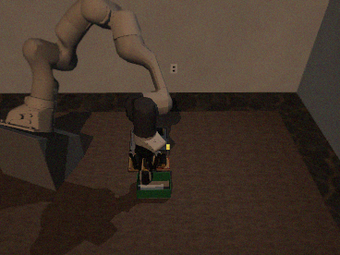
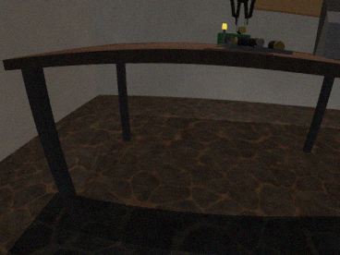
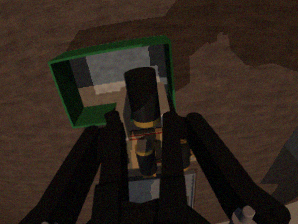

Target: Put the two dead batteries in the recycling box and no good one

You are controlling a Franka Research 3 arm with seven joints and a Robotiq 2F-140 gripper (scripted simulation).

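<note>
My gripper is now 90 mm above the green recycling box, 40 mm short of it and 10 mm to the left of it. From my hand the other things lie so: grey tray (330 mm to the left, 100 mm below, 10 mm ahead); yellow bulb (190 mm to the left, 100 mm ahead, 20 mm below).
</note>
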